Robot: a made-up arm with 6 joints.
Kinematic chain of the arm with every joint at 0, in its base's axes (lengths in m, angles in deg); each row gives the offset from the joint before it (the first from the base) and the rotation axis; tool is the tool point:
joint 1: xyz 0 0 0.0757 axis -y
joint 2: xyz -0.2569 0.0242 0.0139 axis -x
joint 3: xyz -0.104 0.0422 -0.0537 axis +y
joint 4: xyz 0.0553 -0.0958 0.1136 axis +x
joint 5: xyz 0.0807 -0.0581 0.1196 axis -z
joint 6: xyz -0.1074 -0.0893 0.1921 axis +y
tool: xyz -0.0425 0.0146 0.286
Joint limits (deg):
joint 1: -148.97..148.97
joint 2: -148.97..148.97
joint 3: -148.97..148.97
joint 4: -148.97..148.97
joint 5: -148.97..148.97
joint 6: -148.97..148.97
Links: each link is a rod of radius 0.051 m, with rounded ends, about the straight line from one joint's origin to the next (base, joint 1, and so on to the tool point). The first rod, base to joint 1, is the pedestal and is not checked.
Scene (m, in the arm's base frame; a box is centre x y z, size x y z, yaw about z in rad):
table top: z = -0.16
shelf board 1: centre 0.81 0.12 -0 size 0.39 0.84 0.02 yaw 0.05
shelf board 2: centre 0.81 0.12 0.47 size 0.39 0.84 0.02 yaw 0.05
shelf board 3: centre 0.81 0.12 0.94 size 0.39 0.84 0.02 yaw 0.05
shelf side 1: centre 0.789 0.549 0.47 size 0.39 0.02 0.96 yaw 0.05
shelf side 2: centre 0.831 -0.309 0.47 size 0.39 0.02 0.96 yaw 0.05
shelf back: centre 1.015 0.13 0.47 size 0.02 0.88 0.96 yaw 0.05
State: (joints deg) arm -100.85 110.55 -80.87 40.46 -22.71 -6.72
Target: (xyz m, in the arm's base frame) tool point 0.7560 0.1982 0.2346
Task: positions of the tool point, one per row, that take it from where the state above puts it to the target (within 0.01 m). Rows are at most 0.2 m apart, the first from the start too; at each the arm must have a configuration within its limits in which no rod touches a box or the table.
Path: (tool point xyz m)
1: 0.6152 0.2449 0.7615
2: 0.5315 0.2411 0.7612
3: 0.4502 0.2285 0.7469
4: 0.4945 0.2075 0.5797
5: 0.4823 0.1941 0.4021
6: 0.4127 0.1810 0.2346
7: 0.5343 0.1878 0.2607
8: 0.6511 0.1910 0.2607
9: 0.7560 0.1982 0.2346

